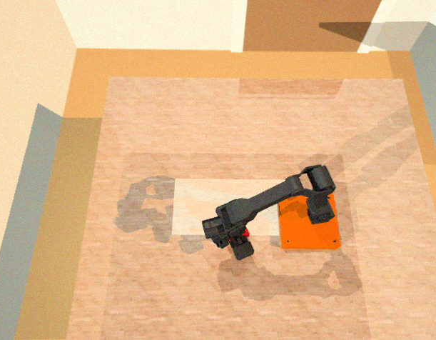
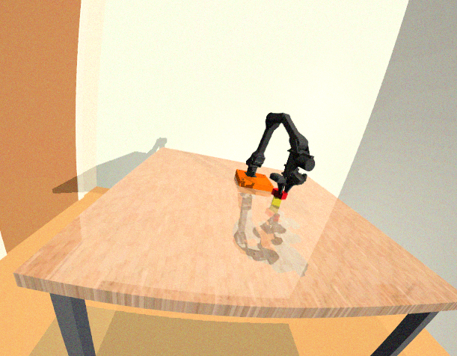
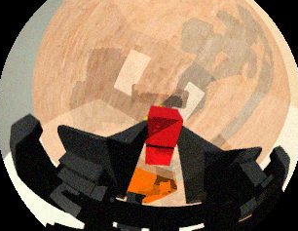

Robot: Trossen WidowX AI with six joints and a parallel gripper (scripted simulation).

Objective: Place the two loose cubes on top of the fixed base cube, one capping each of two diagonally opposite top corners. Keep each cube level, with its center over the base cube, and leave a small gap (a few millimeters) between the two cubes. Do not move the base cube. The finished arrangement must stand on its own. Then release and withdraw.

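Right now my gripper tip is 20 mm past the yellow base cube and 40 mm above it.
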